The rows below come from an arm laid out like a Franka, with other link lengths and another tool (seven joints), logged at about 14 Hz.
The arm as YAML. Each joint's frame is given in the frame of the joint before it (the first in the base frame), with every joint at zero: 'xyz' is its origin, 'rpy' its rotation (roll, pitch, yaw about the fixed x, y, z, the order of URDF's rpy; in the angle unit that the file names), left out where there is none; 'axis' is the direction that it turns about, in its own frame. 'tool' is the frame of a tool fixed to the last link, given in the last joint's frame.
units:
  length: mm
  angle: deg
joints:
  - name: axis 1
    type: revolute
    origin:
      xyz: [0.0, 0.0, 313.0]
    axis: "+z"
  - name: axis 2
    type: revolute
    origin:
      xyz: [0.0, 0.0, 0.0]
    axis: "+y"
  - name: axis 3
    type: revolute
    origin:
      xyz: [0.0, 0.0, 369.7]
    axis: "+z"
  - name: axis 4
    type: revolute
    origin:
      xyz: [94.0, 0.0, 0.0]
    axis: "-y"
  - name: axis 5
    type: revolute
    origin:
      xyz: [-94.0, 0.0, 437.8]
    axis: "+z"
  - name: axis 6
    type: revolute
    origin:
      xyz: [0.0, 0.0, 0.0]
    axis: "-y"
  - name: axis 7
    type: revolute
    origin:
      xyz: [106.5, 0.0, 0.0]
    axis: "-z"
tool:
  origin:
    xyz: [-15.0, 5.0, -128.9]
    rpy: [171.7, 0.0, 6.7]
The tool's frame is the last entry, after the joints.
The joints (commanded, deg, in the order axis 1, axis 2, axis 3, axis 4, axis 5, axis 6, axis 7), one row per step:
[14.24, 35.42, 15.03, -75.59, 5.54, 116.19, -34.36]
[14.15, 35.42, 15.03, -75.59, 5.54, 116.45, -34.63]
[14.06, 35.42, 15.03, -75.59, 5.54, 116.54, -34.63]
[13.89, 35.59, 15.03, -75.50, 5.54, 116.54, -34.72]
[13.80, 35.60, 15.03, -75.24, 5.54, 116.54, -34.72]
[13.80, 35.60, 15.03, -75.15, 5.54, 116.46, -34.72]
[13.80, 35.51, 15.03, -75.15, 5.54, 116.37, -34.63]
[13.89, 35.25, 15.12, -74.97, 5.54, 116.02, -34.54]
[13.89, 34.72, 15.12, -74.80, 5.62, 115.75, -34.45]
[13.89, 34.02, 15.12, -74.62, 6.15, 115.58, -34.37]
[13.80, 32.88, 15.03, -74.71, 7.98, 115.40, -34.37]
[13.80, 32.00, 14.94, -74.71, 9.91, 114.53, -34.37]
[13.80, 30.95, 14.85, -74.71, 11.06, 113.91, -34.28]
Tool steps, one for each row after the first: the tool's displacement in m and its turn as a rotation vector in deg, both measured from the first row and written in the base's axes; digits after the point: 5 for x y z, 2 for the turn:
[0.00116, -0.00111, 0.00044, 0.11, -0.30, 0.11]
[0.00192, -0.00225, 0.00060, 0.14, -0.38, 0.00]
[0.00353, -0.00444, -0.00098, 0.14, -0.32, -0.10]
[0.00500, -0.00560, 0.00134, 0.25, -0.54, -0.23]
[0.00515, -0.00563, 0.00205, 0.26, -0.55, -0.22]
[0.00483, -0.00568, 0.00318, 0.24, -0.53, -0.29]
[0.00335, -0.00381, 0.00814, 0.30, -0.60, -0.16]
[0.00255, -0.00400, 0.01687, 0.46, -0.96, -0.23]
[0.00136, -0.00370, 0.02840, 1.08, -1.38, -0.46]
[-0.00135, -0.00417, 0.04379, 2.71, -1.41, -1.12]
[-0.00555, -0.00345, 0.05514, 4.15, -0.62, -1.52]
[-0.00940, -0.00365, 0.06909, 5.09, -0.54, -1.80]

